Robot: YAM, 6 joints.
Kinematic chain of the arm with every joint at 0, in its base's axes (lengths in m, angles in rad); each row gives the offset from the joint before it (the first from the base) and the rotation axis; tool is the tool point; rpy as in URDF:
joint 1: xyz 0 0 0.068 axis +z
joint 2: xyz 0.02 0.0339 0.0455 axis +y
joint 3: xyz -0.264 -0.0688 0 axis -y
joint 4: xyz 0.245 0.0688 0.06 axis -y
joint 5: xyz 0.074 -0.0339 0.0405 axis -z
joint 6: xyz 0.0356 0 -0.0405 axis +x
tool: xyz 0 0 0 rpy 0 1.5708 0
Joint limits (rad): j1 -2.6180..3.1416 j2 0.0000..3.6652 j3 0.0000..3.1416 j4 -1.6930..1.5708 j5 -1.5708..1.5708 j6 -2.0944..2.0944
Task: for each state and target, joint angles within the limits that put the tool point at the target. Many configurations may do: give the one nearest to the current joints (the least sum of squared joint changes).
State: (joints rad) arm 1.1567 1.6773 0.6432 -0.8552 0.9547 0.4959
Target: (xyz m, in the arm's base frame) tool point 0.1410 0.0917 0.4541
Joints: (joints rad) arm 0.7609 0.9873 1.3788 -0.7090 1.0469 0.4959
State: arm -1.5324 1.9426 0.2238 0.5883 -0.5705 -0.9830
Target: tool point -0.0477 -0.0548 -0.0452
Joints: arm -2.3572 2.4585 0.1363 0.4837 -0.1435 -0.9830
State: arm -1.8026 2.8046 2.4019 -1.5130 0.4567 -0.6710
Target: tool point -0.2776 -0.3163 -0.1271
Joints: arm -2.2521 3.1881 2.3235 -1.4042 0.4799 -0.6710
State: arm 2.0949 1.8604 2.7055 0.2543 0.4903 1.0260
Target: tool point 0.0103 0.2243 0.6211
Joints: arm 1.6237 1.4017 2.0403 -0.0897 0.6713 1.0260
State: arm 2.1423 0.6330 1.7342 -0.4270 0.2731 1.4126
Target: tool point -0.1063 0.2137 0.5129
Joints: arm 2.0721 1.2135 1.6120 -0.3828 0.2694 1.4126
